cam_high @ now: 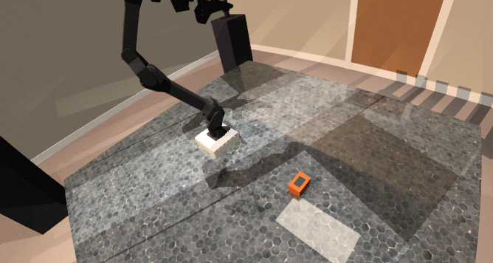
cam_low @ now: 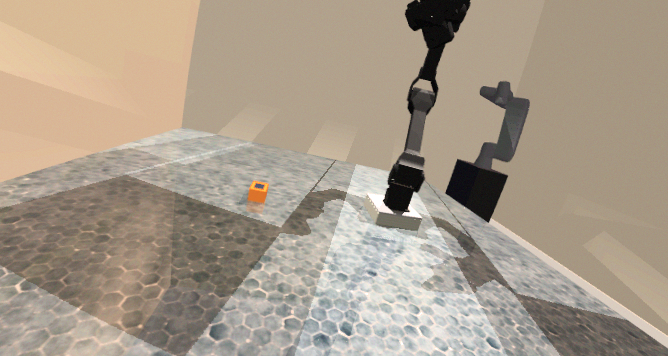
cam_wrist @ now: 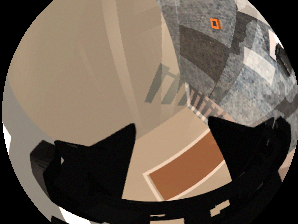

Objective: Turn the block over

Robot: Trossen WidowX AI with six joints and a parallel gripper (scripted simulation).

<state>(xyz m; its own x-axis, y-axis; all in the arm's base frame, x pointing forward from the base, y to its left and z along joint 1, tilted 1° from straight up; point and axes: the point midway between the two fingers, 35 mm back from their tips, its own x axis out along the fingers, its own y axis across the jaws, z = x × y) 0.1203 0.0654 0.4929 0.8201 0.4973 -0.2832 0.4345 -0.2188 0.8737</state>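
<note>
Now: the orange block 500 mm below my gripper tip, 220 mm ahead of it and 70 mm to the right of it.
</note>
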